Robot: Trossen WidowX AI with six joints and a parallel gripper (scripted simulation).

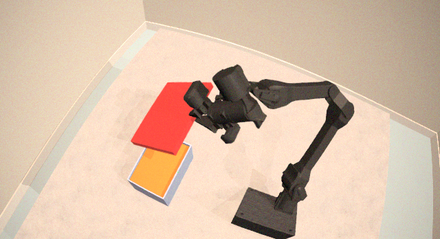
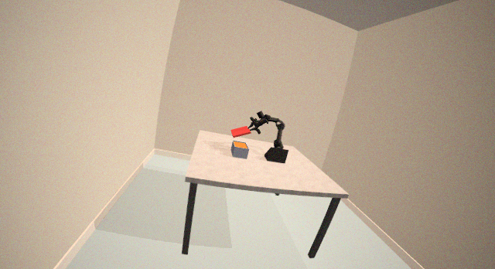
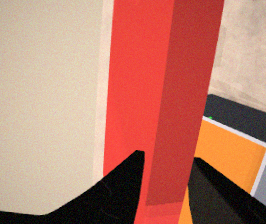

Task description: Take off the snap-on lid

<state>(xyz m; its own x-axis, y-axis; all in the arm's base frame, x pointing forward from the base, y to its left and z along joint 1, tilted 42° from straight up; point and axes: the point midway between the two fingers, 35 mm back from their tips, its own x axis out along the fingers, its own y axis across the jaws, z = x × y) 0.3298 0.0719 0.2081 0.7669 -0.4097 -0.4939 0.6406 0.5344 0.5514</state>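
Right now the red lid is 7 cm ahead of my gripper tip and 3 cm below it. Also, from my gripper tip: storage box 18 cm below, 13 cm to the left, 6 cm ahead.
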